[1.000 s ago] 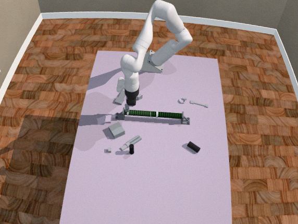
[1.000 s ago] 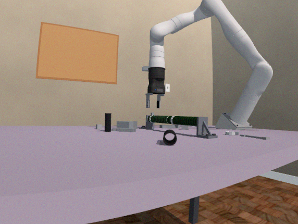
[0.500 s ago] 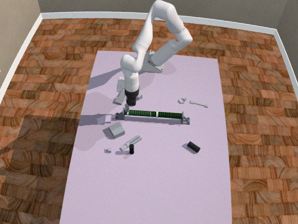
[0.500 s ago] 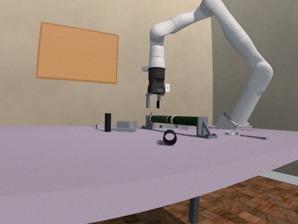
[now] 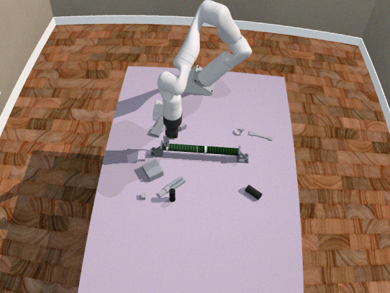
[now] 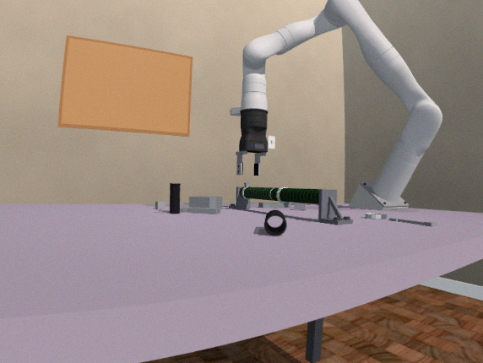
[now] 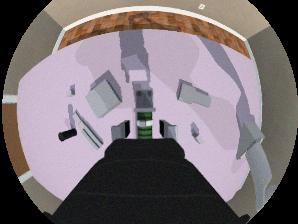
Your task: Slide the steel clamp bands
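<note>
My gripper is now 11 cm short of the grey block, 10 cm above it and 5 cm to the left of it. Also, from my hand: black cylinder: 23 cm ahead, 8 cm below, 5 cm to the left; then flat wrench: 43 cm to the left, 15 cm behind, 11 cm below.
</note>
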